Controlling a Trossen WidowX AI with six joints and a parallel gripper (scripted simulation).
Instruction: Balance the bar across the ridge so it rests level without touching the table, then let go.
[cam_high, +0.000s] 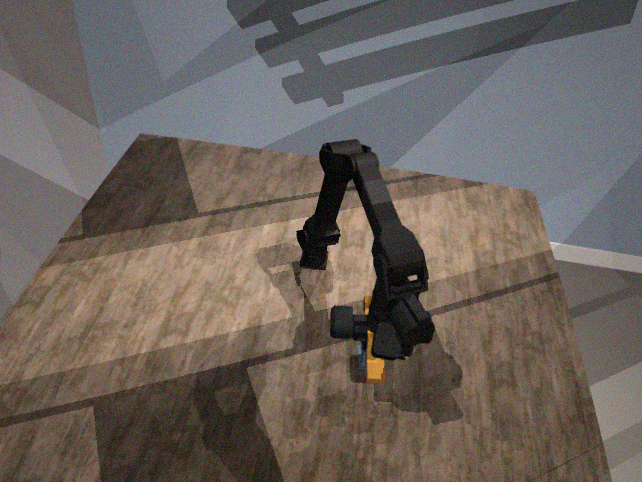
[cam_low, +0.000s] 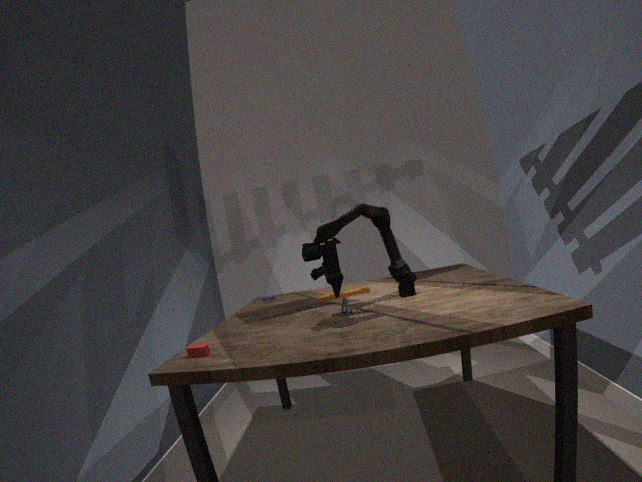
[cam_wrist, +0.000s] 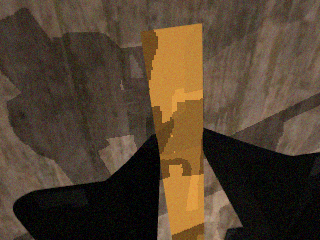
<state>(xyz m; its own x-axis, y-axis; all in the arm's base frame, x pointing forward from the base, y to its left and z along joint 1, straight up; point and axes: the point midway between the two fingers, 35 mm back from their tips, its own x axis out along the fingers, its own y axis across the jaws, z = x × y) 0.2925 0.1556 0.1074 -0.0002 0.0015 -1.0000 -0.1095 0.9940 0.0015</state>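
The yellow bar is 3 cm behind my gripper tip. The rest, counted from my gripper tip: red block (45 cm ahead, 34 cm to the left, 6 cm below); then blue-violet piece (45 cm ahead, 66 cm to the right, 6 cm below).
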